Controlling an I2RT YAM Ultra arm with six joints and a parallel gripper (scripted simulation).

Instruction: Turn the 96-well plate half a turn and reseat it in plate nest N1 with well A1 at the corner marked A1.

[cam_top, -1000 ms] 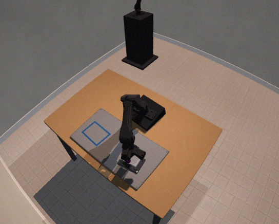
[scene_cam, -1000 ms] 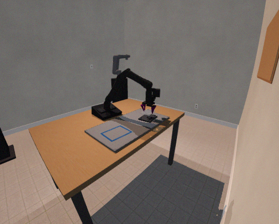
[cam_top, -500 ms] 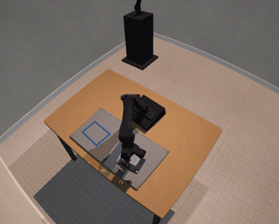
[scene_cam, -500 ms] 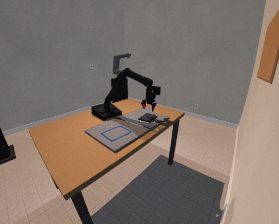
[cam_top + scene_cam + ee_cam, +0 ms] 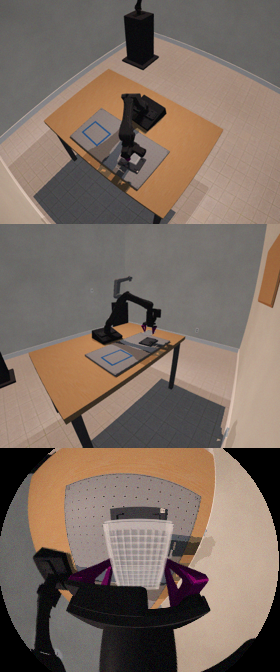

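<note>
Now: the white 96-well plate right at my hand. Also, from my hand: white A1 label (40 mm ahead, 80 mm to the left, 90 mm below); dark plate nest N1 (90 mm below).
</note>
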